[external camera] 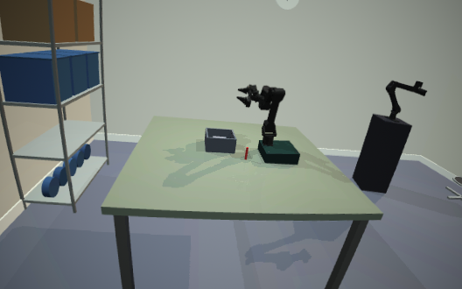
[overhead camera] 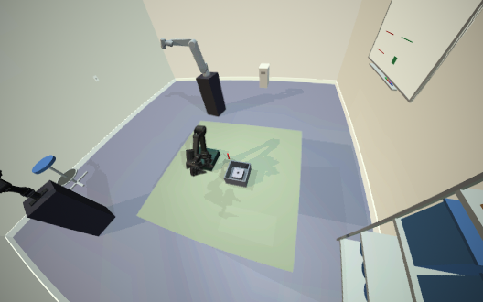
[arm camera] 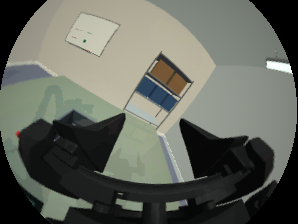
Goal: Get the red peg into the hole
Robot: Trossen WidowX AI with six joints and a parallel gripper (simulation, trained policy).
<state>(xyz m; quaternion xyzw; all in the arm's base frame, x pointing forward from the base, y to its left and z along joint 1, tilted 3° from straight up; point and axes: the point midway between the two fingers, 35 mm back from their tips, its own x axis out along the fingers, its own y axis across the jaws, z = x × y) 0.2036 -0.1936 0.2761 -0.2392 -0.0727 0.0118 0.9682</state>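
The red peg is 33 cm to the left of my gripper tip, 30 cm below it and 12 cm behind it. Also, from my gripper tip: grey box: 31 cm below, 19 cm to the left, 7 cm ahead; light plate: 29 cm below, 19 cm to the left, 7 cm ahead.
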